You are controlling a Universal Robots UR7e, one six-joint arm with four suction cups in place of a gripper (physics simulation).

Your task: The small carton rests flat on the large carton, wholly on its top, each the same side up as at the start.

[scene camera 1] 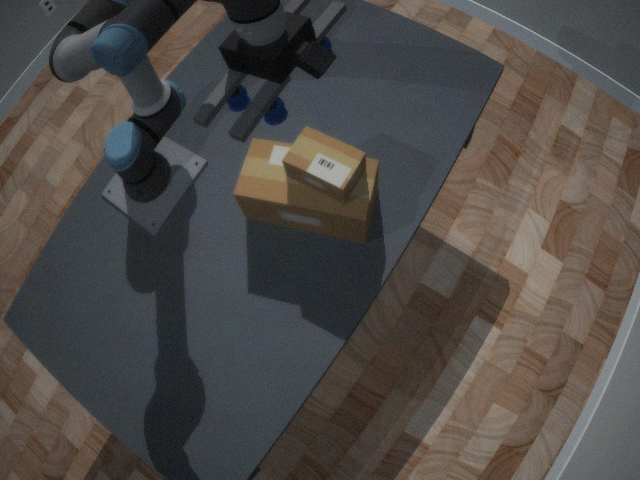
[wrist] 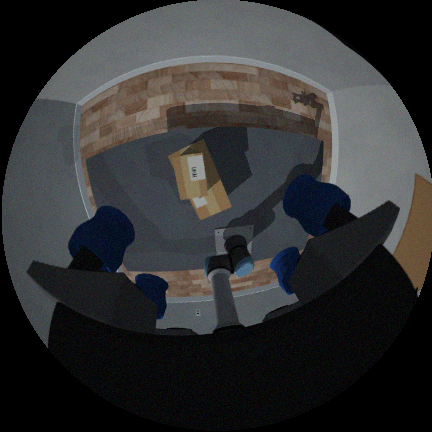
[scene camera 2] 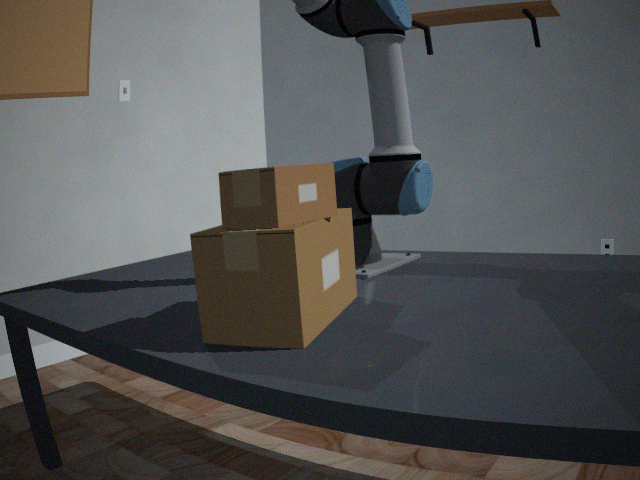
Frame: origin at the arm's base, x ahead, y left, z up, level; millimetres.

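Seen in the pictures: hand, its tool point: [wrist: 214,251]; arm's base, origin of its link: [scene camera 1: 147,178] [wrist: 234,243].
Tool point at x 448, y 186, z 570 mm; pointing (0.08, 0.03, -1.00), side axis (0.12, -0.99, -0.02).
Note:
Offsets run from my tool point to a thing's middle. Level surfaces: height alone.
The small carton @(16 mm ahead, 49 mm left, 386 mm down) [scene camera 1: 330,149] [scene camera 2: 305,178] [wrist: 192,187] lies flat on the large carton @(16 mm back, 15 mm left, 502 mm down) [scene camera 1: 263,178] [scene camera 2: 248,294] [wrist: 218,202], turned at an angle to it, its barcode label facing up. One of its corners seems to jut slightly past the large carton's top edge on the side with the white label in scene camera 2; the exact overlap is hard to tell. The large carton stands upright on the table. My gripper [scene camera 1: 279,77] [wrist: 215,250] has its suction off and its four blue cups hold nothing. It hangs high, apart from both cartons, and does not show in scene camera 2.
The dark table @(579 mm down) [scene camera 1: 217,361] [scene camera 2: 491,361] [wrist: 160,230] carries the cartons and the arm's base plate [scene camera 1: 155,214] [scene camera 2: 390,264] to one side of them. The large carton stands between the base and a table edge. A wall shelf [scene camera 2: 480,14] is behind the arm.

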